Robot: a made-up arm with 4 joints.
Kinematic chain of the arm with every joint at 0, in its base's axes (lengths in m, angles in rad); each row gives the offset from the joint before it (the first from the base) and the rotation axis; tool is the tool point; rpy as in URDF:
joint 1: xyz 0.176 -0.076 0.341 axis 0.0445 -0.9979 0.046
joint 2: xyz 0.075 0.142 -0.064 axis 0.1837 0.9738 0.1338
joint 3: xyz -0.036 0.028 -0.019 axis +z
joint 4: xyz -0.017 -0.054 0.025 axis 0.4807 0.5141 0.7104
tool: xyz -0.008 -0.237 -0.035 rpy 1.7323 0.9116 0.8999
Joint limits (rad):
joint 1: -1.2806..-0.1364
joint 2: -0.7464..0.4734
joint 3: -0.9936..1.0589
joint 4: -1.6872..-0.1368
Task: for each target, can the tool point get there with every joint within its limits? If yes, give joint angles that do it. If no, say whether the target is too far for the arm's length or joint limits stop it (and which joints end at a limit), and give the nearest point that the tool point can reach.
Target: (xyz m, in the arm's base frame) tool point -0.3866 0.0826 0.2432
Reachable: no: too far | nearest point -0.1411 0.0806 0.2833 | short by 0.249 m
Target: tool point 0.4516 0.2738 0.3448
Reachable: no: joint limits stop it (at a limit: joint 1, joint 2, joint 3) | nearest point 0.1988 0.2228 0.5097 | short by 0.306 m
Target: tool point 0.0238 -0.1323 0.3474
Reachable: yes | joints -0.6141 -0.2656 0.3097 -1.3504
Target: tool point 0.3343 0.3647 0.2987
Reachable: no: joint limits stop it (at a limit: joint 1, joint 2, joint 3, joint 4) | nearest point 0.1987 0.2229 0.5095 | short by 0.288 m
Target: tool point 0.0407 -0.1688 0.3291
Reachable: yes | joints -0.7781 -0.4367 -0.1104 -0.3800
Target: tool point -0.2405 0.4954 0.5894
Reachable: no: too far | nearest point -0.0546 0.2461 0.4189 | short by 0.355 m
